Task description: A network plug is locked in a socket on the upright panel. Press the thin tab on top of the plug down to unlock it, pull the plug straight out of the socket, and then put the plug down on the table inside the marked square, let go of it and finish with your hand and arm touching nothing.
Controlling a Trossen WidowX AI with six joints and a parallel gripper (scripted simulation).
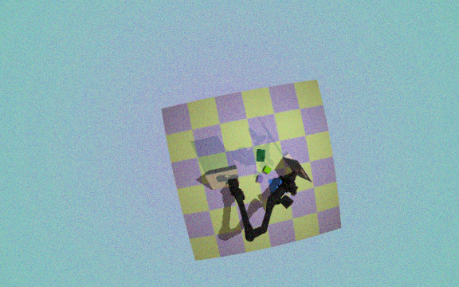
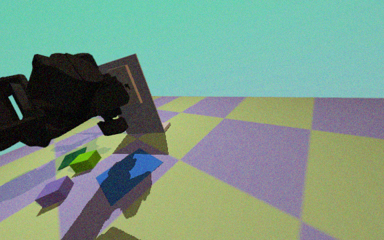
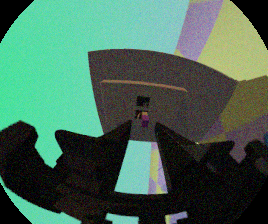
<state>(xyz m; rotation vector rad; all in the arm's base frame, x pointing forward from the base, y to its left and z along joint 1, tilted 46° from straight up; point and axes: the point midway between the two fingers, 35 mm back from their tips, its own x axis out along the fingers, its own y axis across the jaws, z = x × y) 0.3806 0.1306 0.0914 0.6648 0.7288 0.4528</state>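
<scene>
Right now the network plug is 2 cm ahead of my gripper tip and 1 cm to the left of it. From my gripper tip the other things lie so: blue marked square (17 cm below, 13 cm to the right, 8 cm behind); grey upright panel (6 cm below, 4 cm ahead, 2 cm to the left).
</scene>
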